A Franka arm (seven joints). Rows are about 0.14 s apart.
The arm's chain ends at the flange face. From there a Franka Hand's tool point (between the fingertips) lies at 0.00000 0.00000 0.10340 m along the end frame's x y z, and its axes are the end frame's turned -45 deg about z.
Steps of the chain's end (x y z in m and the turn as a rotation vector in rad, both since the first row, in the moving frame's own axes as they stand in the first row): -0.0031, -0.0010, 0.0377, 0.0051, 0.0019, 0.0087; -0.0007, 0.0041, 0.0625, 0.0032, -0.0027, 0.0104; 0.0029, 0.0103, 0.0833, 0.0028, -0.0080, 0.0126; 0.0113, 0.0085, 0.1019, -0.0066, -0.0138, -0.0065; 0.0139, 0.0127, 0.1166, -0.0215, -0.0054, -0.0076
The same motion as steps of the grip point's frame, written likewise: -0.0010, -0.0031, 0.0377, 0.0023, 0.0049, 0.0087; -0.0034, 0.0020, 0.0625, 0.0042, 0.0004, 0.0104; -0.0056, 0.0085, 0.0833, 0.0076, -0.0037, 0.0126; 0.0005, 0.0135, 0.1019, 0.0051, -0.0144, -0.0065; -0.0011, 0.0200, 0.1166, -0.0114, -0.0190, -0.0076
